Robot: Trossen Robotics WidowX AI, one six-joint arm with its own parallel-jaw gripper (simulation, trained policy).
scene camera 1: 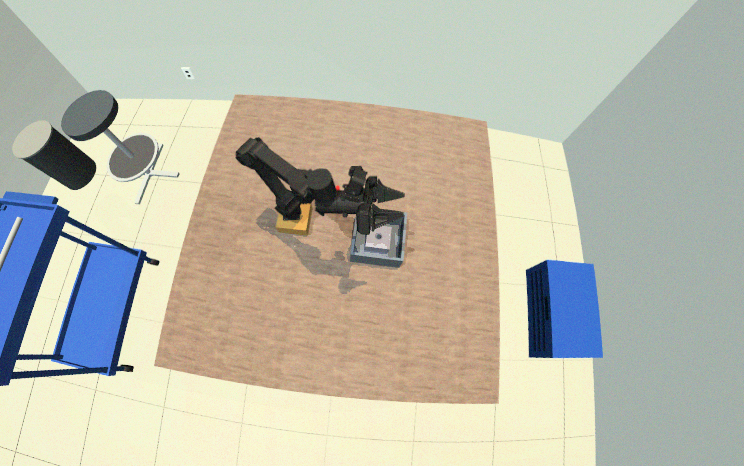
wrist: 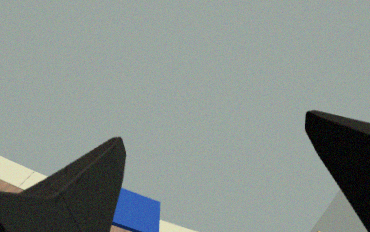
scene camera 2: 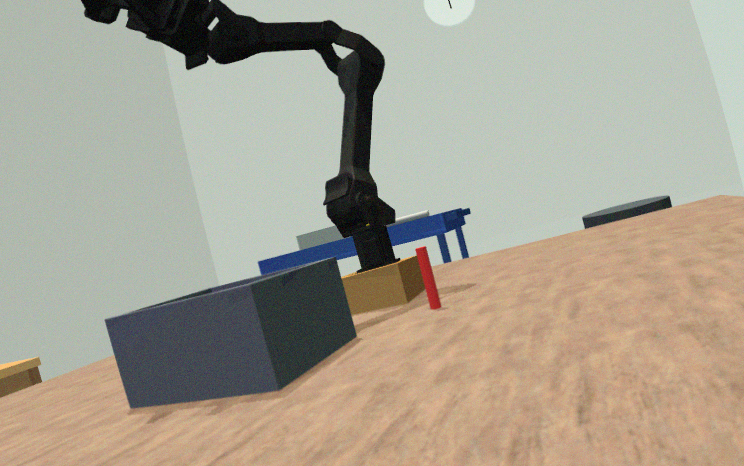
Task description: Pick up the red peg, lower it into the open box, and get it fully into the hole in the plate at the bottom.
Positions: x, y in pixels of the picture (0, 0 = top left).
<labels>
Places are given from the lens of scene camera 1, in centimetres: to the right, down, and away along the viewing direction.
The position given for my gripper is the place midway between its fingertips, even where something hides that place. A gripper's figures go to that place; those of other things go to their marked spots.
my gripper (scene camera 1: 404, 204): 8, -7, 74
grey box (scene camera 1: 394, 258): 8, 9, 110
</labels>
